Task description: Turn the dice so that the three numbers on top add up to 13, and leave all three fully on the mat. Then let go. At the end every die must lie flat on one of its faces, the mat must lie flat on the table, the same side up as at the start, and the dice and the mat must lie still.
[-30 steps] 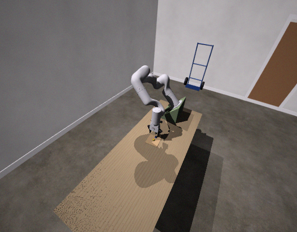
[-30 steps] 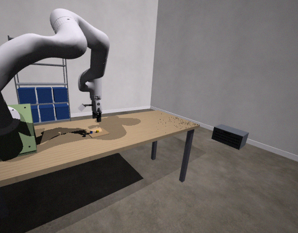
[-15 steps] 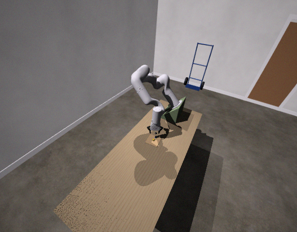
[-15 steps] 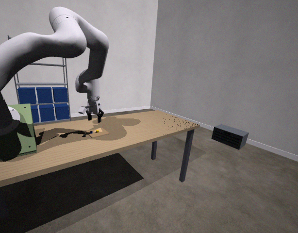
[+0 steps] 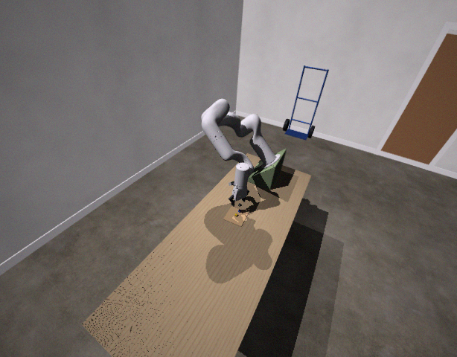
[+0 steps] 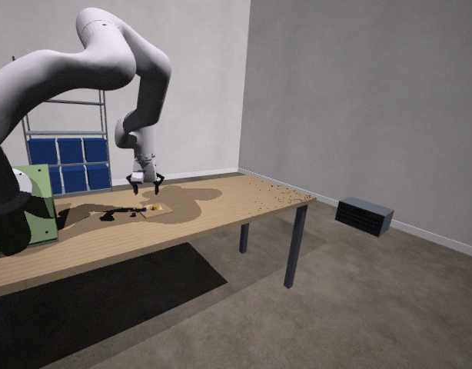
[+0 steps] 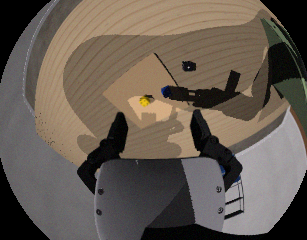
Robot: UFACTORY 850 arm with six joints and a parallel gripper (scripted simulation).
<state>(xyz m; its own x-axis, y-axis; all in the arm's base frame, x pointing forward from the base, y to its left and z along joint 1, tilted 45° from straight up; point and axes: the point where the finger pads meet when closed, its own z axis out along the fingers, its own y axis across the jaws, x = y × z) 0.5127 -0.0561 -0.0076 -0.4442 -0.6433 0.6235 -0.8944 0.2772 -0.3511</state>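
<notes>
Now: the black die 10 cm below my hand, 7 cm behind it and 2 cm to the right of it. From my hand the other things lie so: blue die 9 cm below, 2 cm to the left, 1 cm behind; then tan mat 10 cm below, 4 cm ahead, 1 cm to the left; then yellow die 9 cm below, 4 cm ahead, 1 cm to the left.
</notes>
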